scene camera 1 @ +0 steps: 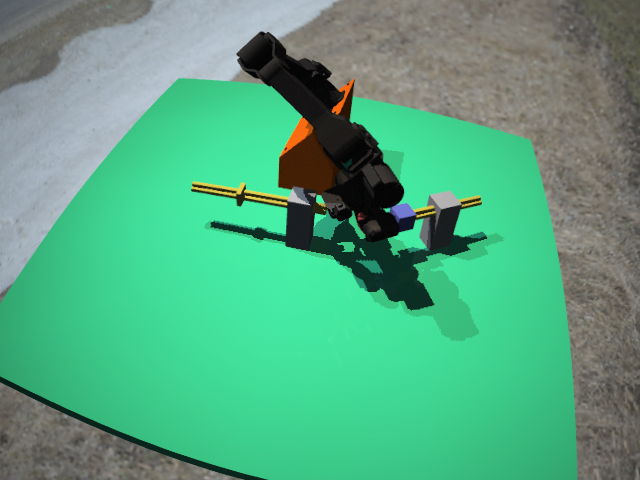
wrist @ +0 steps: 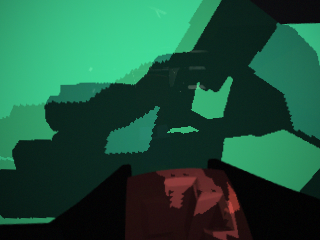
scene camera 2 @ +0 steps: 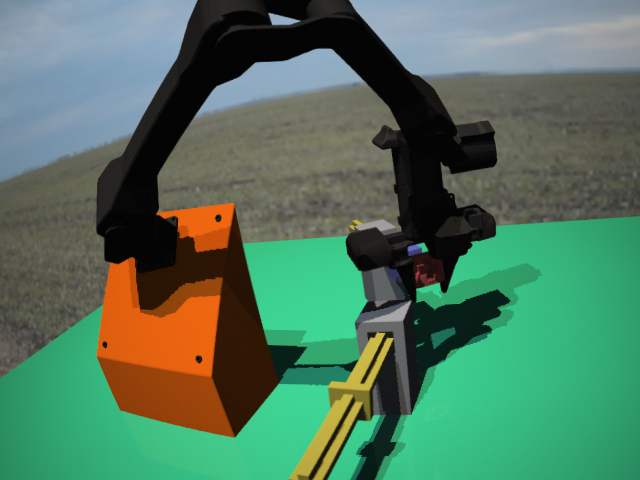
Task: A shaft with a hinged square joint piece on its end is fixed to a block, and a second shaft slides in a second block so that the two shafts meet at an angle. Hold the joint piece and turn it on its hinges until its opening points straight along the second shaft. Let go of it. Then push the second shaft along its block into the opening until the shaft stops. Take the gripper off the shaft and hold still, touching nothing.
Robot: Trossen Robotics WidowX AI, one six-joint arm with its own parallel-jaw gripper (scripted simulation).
Labels:
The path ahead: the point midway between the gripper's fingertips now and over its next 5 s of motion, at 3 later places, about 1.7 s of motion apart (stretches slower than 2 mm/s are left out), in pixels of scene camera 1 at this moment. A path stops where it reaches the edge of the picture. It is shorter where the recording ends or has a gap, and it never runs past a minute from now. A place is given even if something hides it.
The gripper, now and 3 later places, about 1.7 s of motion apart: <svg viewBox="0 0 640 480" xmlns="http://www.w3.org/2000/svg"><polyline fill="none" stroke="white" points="364,233 362,223 369,176 330,184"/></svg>

